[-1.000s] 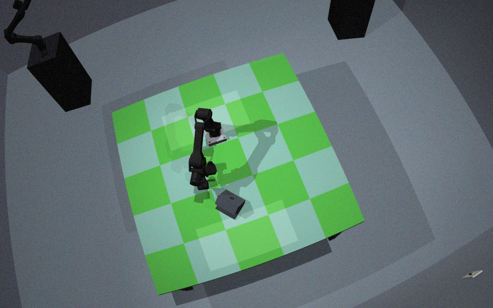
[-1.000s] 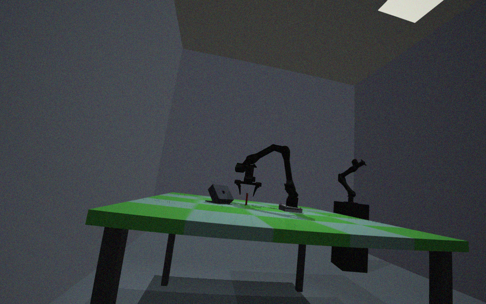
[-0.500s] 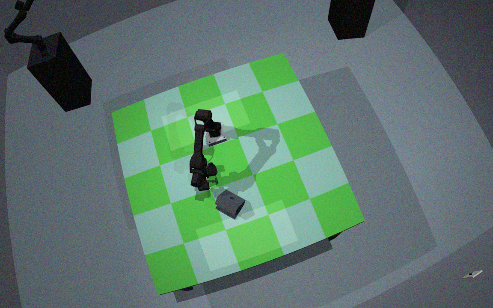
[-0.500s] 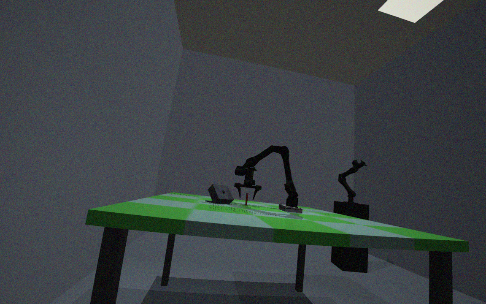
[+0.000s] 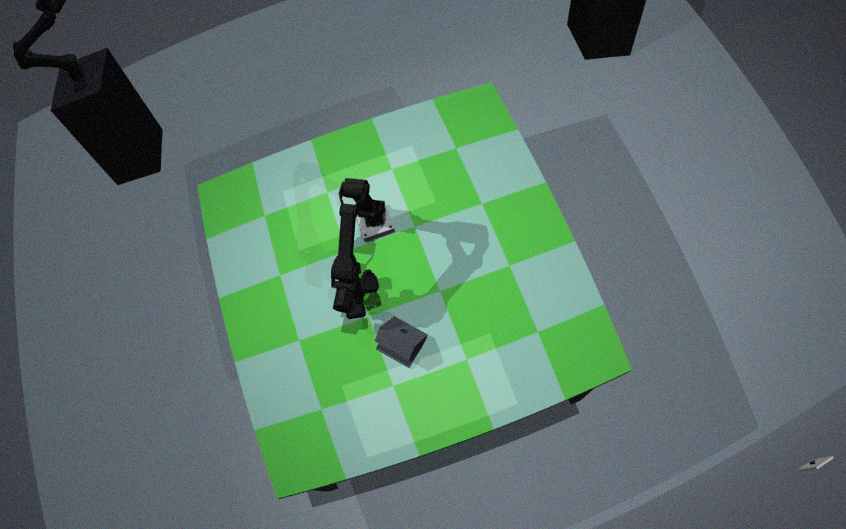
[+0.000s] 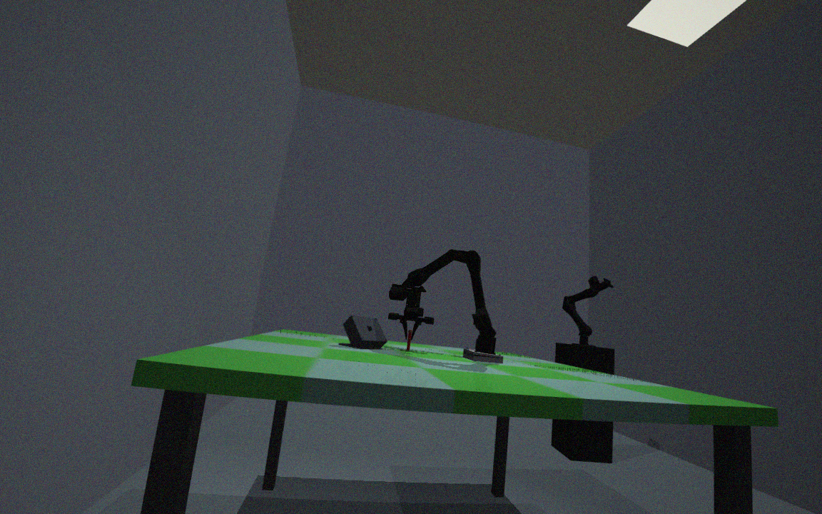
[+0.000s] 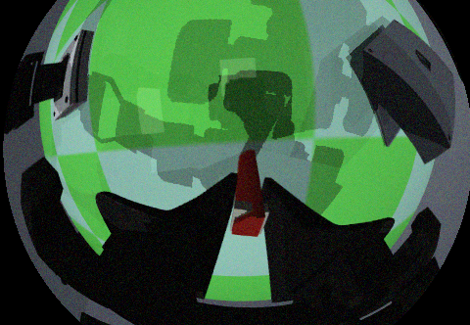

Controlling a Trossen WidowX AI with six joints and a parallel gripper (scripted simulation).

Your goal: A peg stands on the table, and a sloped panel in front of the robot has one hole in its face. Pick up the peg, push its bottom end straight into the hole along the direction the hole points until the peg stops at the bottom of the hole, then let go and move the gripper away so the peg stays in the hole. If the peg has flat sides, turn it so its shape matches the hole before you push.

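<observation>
Right now my gripper tip is 170 mm short of the sloped panel, 120 mm to the right of it and 10 mm below it. From my gripper tip the other things lie so: red peg (20 mm above).
</observation>
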